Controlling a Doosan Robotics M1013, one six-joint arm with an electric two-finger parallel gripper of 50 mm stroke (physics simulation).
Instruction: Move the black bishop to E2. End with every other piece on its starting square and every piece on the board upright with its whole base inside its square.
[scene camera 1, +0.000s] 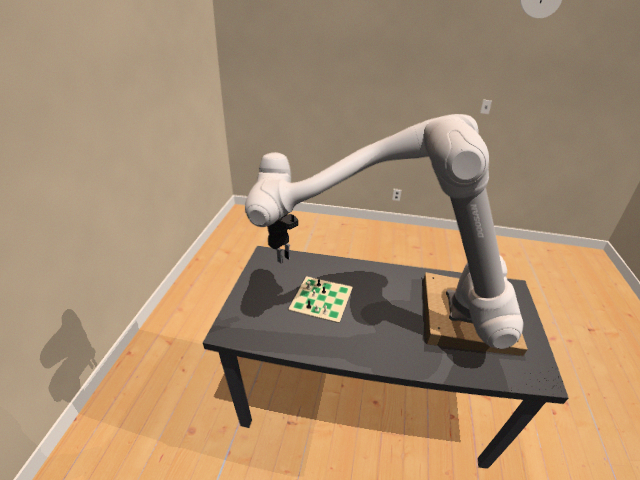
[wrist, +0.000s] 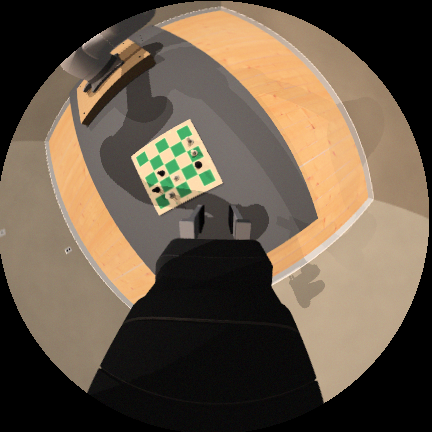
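Seen in the pictures: gripper, between the fingertips: (scene camera 1: 283, 260) (wrist: 216, 213); arm's base, origin of its link: (scene camera 1: 468, 308) (wrist: 105, 71).
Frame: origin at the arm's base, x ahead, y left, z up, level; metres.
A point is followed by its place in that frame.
Observation:
The chessboard (scene camera 1: 341, 301) {y 0.029, x 0.533, z -0.038 m} (wrist: 170, 134) {y 0.074, x 0.532, z -0.038 m} lies on the table. A black piece, apparently the black bishop (scene camera 1: 309, 304) {y 0.097, x 0.657, z -0.018 m} (wrist: 198, 164) {y 0.096, x 0.665, z -0.010 m}, stands upright on a light edge square, one square in from the corner; this looks like E2, but the labels are too small to read. Its base appears inside the square. Two other black pieces (scene camera 1: 324, 290) {y -0.008, x 0.615, z -0.025 m} (wrist: 161, 173) {y -0.008, x 0.622, z -0.026 m} stand near the opposite side, and several white pieces (scene camera 1: 325, 310) {y 0.112, x 0.586, z -0.021 m} (wrist: 190, 142) {y 0.110, x 0.594, z -0.030 m} stand on the board. My gripper (scene camera 1: 283, 255) {y 0.095, x 0.758, z 0.197 m} (wrist: 216, 213) {y 0.095, x 0.758, z 0.197 m} is open and empty, high above the table beyond the board's far edge from the robot base.
The dark table (scene camera 1: 382, 356) {y 0.275, x 0.338, z -0.043 m} (wrist: 260, 165) {y 0.248, x 0.753, z -0.044 m} bears a wooden base plate (scene camera 1: 434, 310) {y 0.051, x 0.150, z 0.012 m} (wrist: 90, 112) {y -0.140, x 0.177, z -0.010 m}, on which the arm is mounted. The arm reaches above the board, and its shadows fall across the table and part of the board. Walls stand beyond the wooden floor.

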